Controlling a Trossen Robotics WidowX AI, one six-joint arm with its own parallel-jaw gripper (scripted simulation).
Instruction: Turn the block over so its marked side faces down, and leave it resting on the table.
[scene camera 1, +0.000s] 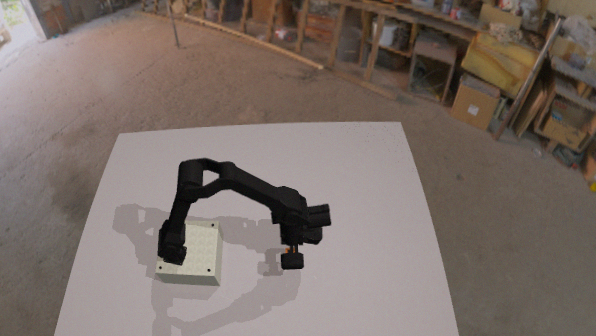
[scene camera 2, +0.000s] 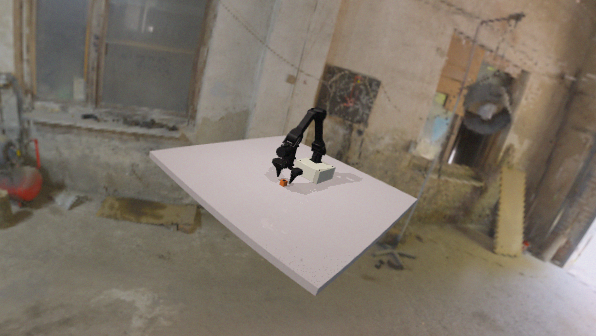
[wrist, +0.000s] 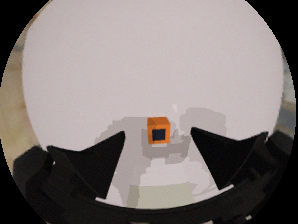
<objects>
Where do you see my gripper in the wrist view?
158, 133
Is my gripper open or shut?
Open.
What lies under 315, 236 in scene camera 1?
My gripper.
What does my gripper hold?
Nothing.
</objects>
